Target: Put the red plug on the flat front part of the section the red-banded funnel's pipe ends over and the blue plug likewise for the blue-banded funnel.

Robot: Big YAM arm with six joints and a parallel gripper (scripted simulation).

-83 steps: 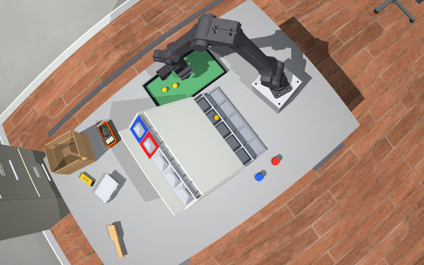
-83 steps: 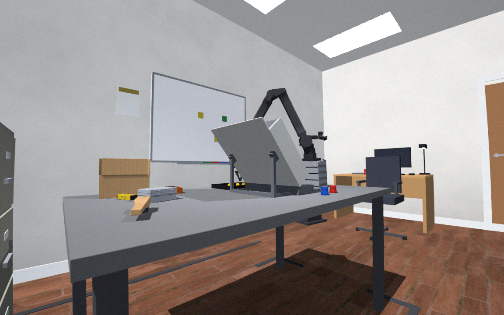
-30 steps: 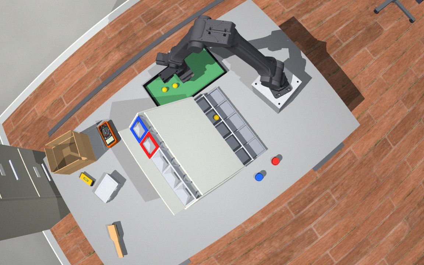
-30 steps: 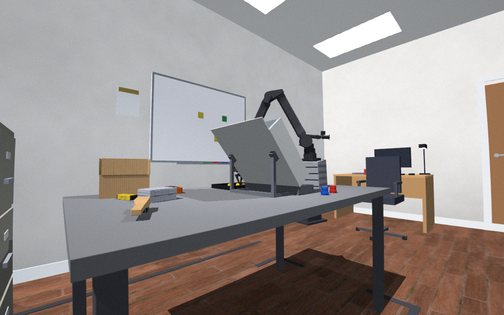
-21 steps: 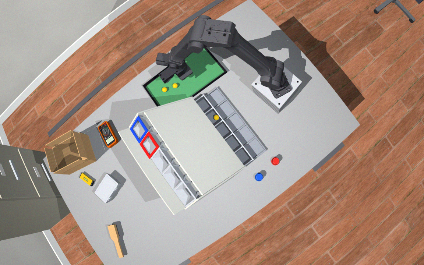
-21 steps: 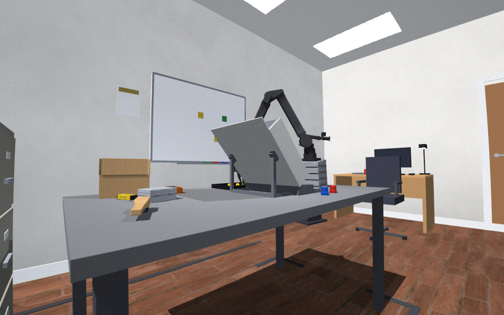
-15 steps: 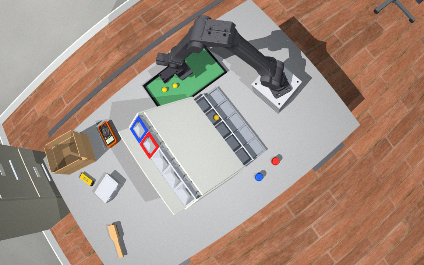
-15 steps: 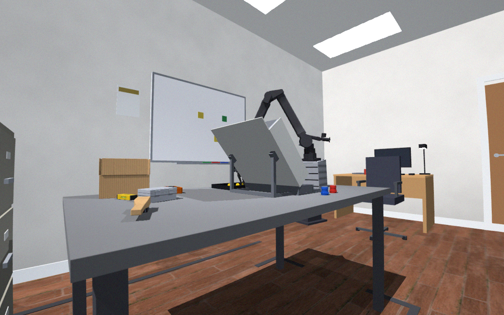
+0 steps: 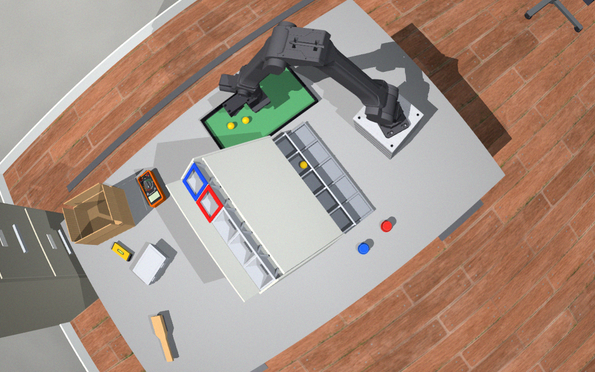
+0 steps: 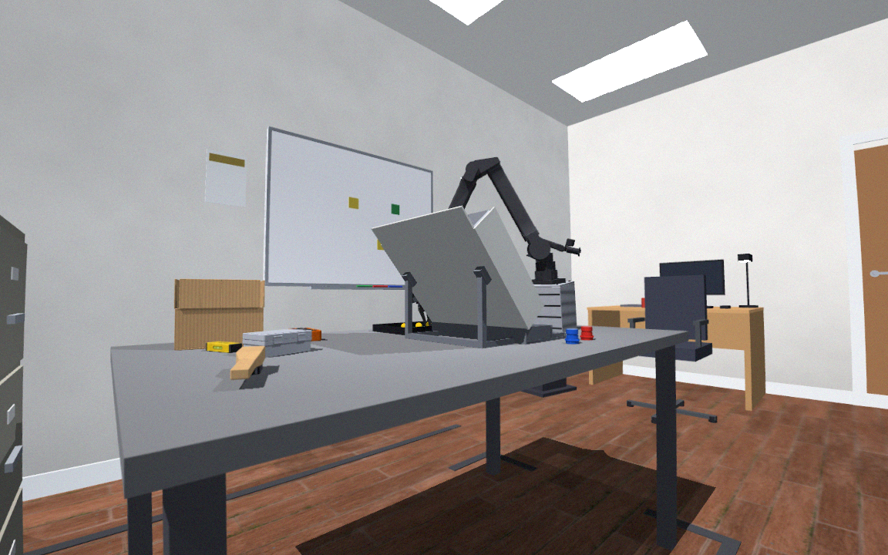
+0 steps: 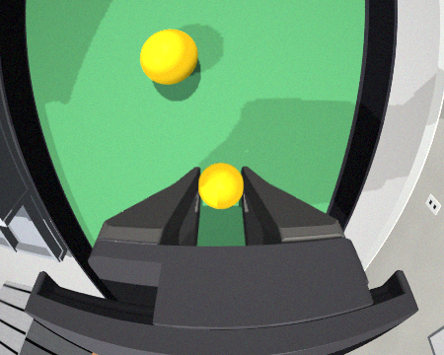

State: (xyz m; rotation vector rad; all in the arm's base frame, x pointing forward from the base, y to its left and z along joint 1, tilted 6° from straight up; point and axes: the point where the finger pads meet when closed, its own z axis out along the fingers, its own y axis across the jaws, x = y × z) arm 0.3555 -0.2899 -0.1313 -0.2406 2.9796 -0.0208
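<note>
Right now the green tray is 20 mm to the left of my hand, 10 mm below it and 10 mm ahead of it. The rest, counted from my hand: multimeter 490 mm ahead, 80 mm to the left; sloped cover 360 mm to the left, 190 mm above, 80 mm ahead; grey case 610 mm ahead, 330 mm to the left, 10 mm above.
</note>
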